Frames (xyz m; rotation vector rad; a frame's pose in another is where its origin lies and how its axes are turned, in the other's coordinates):
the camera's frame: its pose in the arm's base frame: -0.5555 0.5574 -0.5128 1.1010 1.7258 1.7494
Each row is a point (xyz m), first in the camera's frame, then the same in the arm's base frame.
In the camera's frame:
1: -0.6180 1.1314 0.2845
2: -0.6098 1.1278 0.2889
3: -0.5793 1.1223 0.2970
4: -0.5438 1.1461 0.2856
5: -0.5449 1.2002 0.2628
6: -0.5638 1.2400 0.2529
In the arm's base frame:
1: 0.2723 0.1141 0.4152
2: 0.2702 0.1237 0.4131
3: 0.2576 0.1531 0.4139
4: 0.2331 0.1709 0.4461
5: 0.2276 0.1496 0.5006
6: 0.2395 0.1240 0.5358

